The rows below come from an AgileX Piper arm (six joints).
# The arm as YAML. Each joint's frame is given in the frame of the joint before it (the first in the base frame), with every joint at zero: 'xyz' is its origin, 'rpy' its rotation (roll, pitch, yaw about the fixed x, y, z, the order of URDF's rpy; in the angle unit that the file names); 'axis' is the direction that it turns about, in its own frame. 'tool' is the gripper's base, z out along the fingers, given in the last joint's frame.
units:
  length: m
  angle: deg
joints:
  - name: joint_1
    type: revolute
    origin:
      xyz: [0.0, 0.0, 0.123]
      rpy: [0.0, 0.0, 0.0]
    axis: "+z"
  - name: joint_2
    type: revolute
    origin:
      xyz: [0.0, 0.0, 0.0]
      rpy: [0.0, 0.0, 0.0]
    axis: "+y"
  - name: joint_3
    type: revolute
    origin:
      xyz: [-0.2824, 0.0, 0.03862]
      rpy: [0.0, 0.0, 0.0]
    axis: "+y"
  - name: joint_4
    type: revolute
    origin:
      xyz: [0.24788, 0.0, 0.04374]
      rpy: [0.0, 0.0, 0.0]
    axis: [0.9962, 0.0, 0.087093]
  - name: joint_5
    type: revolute
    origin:
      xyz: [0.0, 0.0, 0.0]
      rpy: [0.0, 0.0, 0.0]
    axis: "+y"
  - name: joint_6
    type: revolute
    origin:
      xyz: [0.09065, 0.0, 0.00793]
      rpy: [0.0, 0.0, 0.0]
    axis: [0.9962, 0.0, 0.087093]
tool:
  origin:
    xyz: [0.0, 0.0, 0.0]
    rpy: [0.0, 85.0, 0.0]
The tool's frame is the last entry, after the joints.
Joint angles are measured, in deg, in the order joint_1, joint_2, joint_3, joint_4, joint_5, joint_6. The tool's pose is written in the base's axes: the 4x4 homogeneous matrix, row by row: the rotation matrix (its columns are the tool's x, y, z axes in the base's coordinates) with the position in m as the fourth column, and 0 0 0 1 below. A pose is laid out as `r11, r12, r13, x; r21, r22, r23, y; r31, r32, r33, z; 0, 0, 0, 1`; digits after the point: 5 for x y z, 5 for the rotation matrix.
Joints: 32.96, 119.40, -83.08, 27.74, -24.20, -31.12
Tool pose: -0.10368, -0.38794, 0.91584, 0.41720; -0.17924, 0.91301, 0.36645, 0.24983; -0.97833, -0.12617, -0.16419, 0.22355; 0, 0, 0, 1
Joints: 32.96, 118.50, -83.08, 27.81, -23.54, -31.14
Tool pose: -0.10033, -0.39129, 0.91478, 0.41554; -0.17391, 0.91217, 0.37109, 0.24923; -0.97964, -0.12185, -0.15957, 0.23021; 0, 0, 0, 1
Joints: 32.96, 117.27, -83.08, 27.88, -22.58, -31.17
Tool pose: -0.09624, -0.39663, 0.91292, 0.41310; -0.16737, 0.91057, 0.37796, 0.24839; -0.98119, -0.11642, -0.15402, 0.23919; 0, 0, 0, 1
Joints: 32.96, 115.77, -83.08, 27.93, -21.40, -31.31
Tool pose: -0.09023, -0.40375, 0.91041, 0.40990; -0.16167, 0.90795, 0.38664, 0.24725; -0.98271, -0.11230, -0.14719, 0.25006; 0, 0, 0, 1
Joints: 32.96, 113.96, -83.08, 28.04, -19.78, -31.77
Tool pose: -0.08383, -0.41424, 0.90630, 0.40564; -0.16000, 0.90329, 0.39807, 0.24577; -0.98355, -0.11164, -0.14200, 0.26278; 0, 0, 0, 1
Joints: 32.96, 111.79, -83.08, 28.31, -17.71, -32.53
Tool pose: -0.07723, -0.42760, 0.90066, 0.40005; -0.16037, 0.89693, 0.41207, 0.24375; -0.98403, -0.11262, -0.13784, 0.27763; 0, 0, 0, 1
